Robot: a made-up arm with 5 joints.
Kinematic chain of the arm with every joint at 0, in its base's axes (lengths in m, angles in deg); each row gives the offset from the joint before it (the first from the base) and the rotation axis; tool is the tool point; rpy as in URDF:
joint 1: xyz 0.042 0 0.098 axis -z
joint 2: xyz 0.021 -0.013 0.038 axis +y
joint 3: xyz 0.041 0 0.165 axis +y
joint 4: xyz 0.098 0 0.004 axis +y
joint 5: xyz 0.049 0.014 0 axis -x
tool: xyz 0 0 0 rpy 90 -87.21 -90
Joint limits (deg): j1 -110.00..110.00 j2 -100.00..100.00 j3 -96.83..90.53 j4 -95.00..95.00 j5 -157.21..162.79
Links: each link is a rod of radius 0.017 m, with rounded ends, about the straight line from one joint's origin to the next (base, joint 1, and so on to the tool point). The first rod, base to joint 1, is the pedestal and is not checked.
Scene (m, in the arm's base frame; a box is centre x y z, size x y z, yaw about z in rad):
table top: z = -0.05
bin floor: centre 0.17 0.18 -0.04 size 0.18 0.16 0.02 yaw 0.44
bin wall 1: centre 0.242 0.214 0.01 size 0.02 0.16 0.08 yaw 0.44
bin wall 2: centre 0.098 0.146 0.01 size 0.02 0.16 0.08 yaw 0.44
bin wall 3: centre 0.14 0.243 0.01 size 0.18 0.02 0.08 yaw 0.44
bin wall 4: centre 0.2 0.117 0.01 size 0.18 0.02 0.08 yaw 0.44
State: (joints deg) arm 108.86 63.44 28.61 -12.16 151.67
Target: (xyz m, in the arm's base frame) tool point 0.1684 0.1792 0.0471
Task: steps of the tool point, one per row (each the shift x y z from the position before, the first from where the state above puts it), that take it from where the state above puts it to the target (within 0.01 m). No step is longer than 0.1 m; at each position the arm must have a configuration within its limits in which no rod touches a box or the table.
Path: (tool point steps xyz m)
1: 0.0494 -0.0139 0.0083
2: 0.0524 -0.0003 0.0084
3: 0.0513 0.0138 0.0085
4: 0.0467 0.0272 0.0087
5: 0.0382 0.0391 0.0087
6: 0.0269 0.0483 0.0088
7: 0.0133 0.0542 0.0089
8: -0.0015 0.0561 0.0089
9: -0.0162 0.0540 0.0090
10: -0.0301 0.0480 0.0089
11: -0.0416 0.0385 0.0090
12: 0.0022 0.0030 -0.0372
13: -0.0022 -0.0030 -0.0386

